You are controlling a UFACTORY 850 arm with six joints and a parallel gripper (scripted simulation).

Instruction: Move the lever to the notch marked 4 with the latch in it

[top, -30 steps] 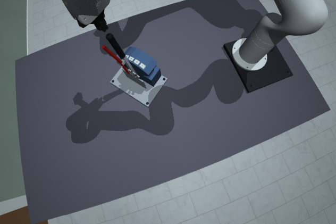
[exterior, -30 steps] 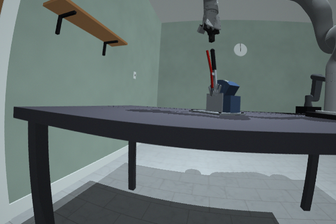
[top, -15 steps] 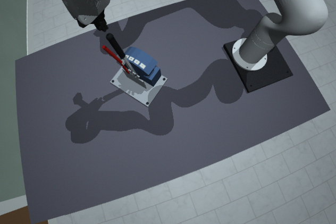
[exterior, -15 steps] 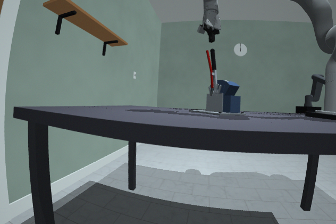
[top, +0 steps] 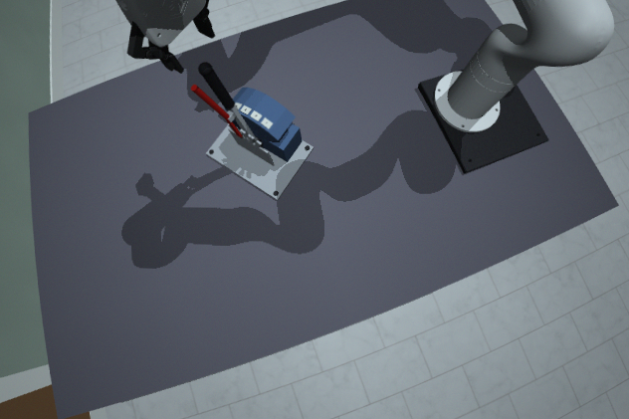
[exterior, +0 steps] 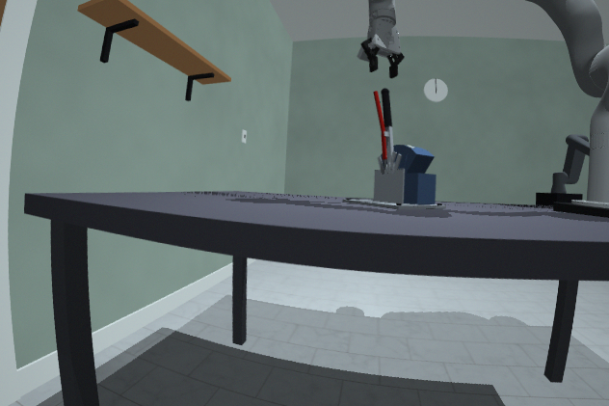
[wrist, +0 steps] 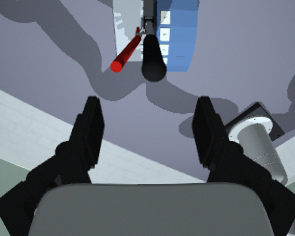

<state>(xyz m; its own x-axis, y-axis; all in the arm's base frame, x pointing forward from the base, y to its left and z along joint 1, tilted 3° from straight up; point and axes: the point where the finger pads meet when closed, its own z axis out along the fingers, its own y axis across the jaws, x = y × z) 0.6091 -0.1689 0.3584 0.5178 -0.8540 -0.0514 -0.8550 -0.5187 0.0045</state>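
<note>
Now: the red bar 1 cm ahead of my hand, 2 cm to the left of it and 20 cm below it.
</note>
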